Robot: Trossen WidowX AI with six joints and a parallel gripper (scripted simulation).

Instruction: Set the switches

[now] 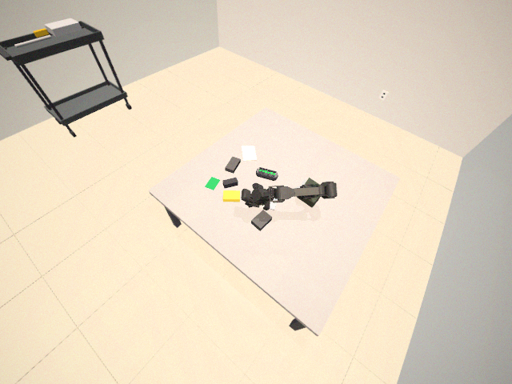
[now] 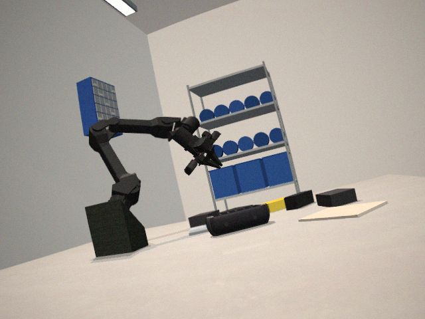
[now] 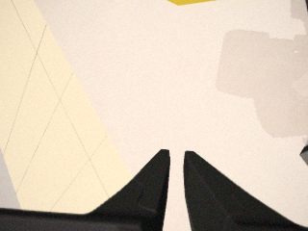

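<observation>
My gripper tip is now 24 cm to the left of the light grey plate, 18 cm above it and 2 cm past it. From my gripper tip the other things lie so: green card: 36 cm ahead, 18 cm below, 4 cm to the right; then yellow block: 18 cm ahead, 17 cm below, 6 cm to the right; then white sheet: 43 cm to the right, 39 cm ahead, 18 cm below.
</observation>
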